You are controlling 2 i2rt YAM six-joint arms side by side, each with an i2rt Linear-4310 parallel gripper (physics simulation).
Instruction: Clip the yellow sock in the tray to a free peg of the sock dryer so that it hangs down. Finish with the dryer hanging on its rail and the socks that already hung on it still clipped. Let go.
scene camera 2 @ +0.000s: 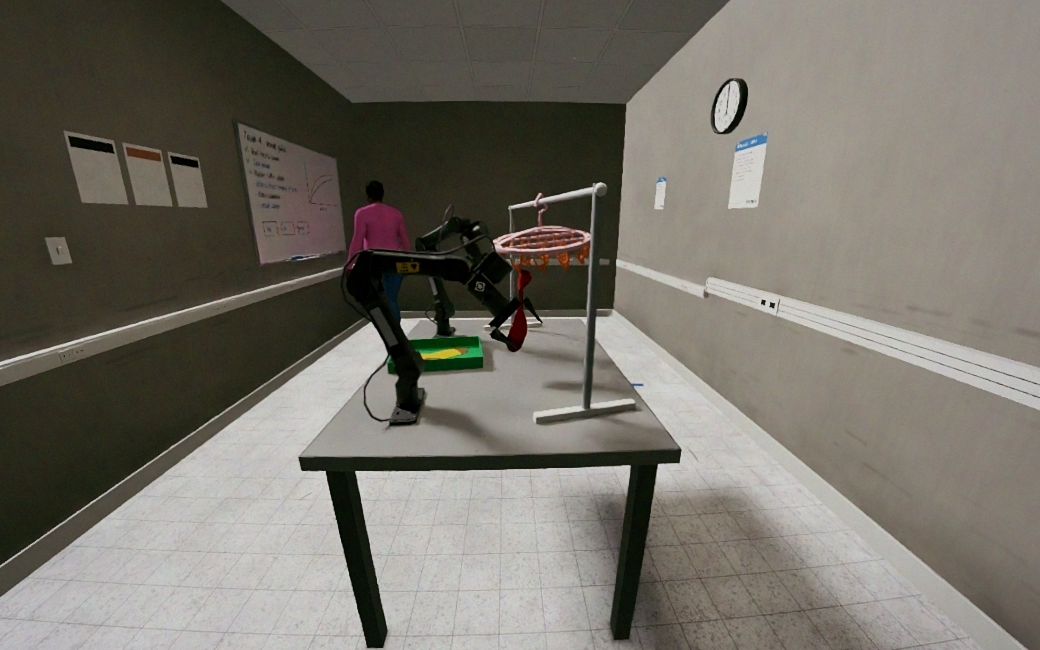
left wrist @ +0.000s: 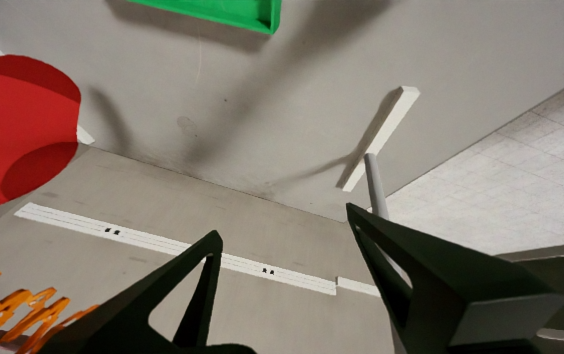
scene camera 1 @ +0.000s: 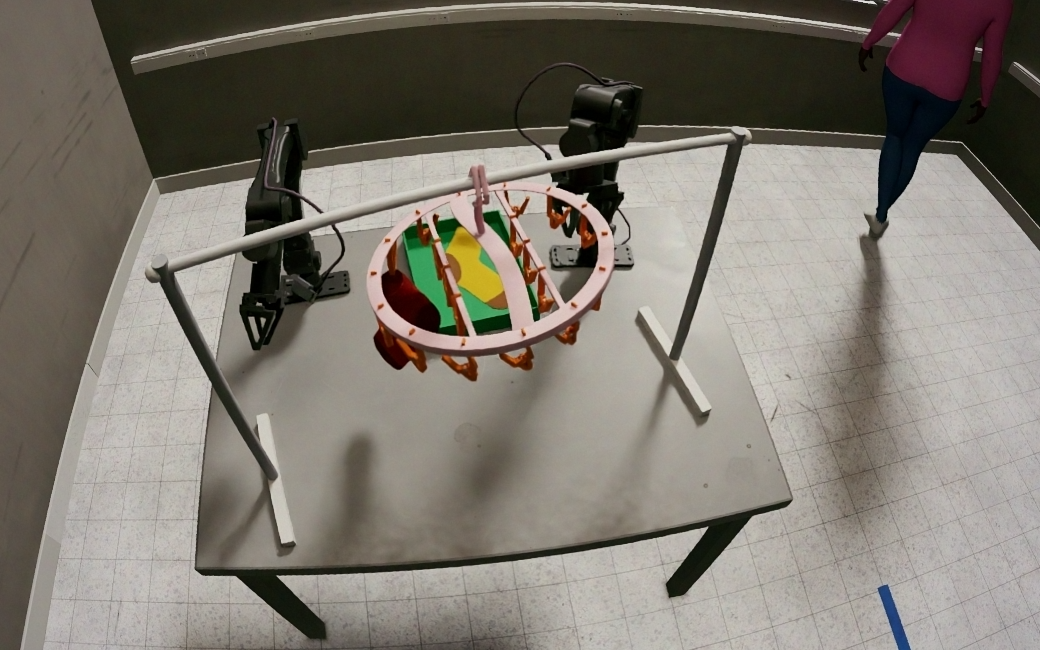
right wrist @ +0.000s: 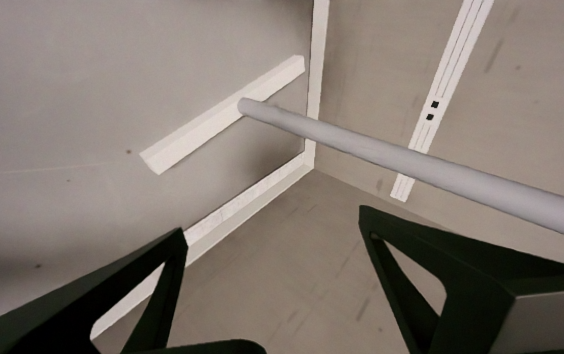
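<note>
The yellow sock with brown patches lies flat in the green tray. The pink round dryer hangs by its hook on the white rail. Orange pegs line it. A red sock hangs from its left side in scene camera 1. My left gripper is open and empty, partly hidden behind the ring in scene camera 1. My right gripper is open and empty, left of the dryer in scene camera 1.
Grey posts on white feet carry the rail. The arm bases stand at the table's far edge in scene camera 1. A person is beyond the table.
</note>
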